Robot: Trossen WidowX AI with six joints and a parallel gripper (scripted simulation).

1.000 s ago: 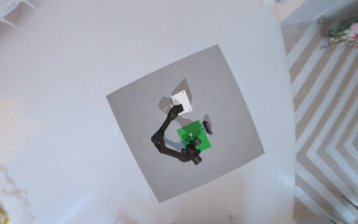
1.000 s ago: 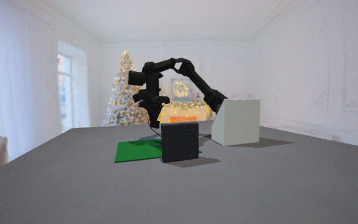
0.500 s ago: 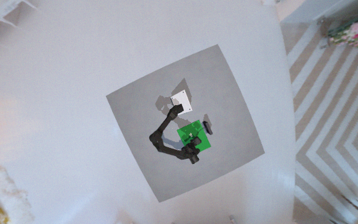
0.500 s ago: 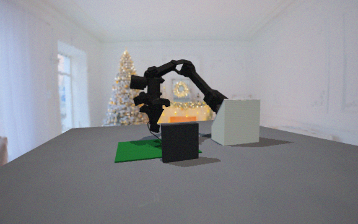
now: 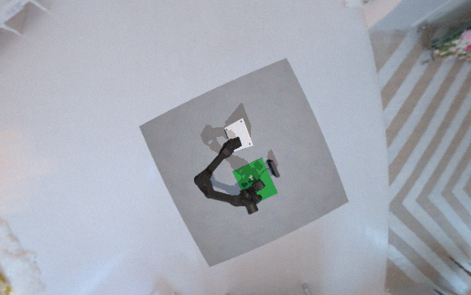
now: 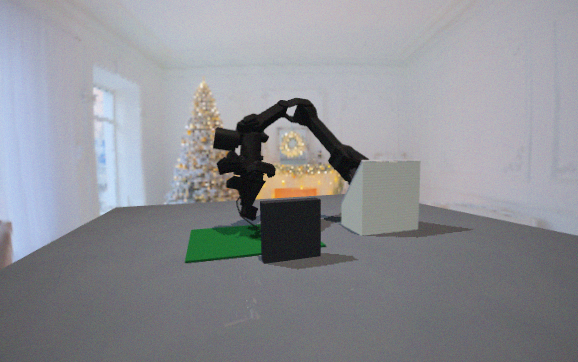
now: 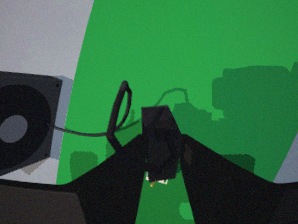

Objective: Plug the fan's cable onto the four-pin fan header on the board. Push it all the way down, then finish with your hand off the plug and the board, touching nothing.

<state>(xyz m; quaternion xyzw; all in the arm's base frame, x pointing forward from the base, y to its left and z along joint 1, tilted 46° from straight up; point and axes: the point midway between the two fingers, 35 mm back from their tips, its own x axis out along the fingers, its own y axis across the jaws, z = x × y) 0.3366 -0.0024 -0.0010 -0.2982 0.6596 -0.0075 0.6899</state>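
The white four-pin fan header is 5 cm behind my gripper tip and 7 cm below it. Round my gripper tip: black fan plug: 1 cm behind, 1 cm below; black fan: 8 cm behind, 16 cm to the left, 2 cm below; board: 1 cm behind, 2 cm to the left, 9 cm below.
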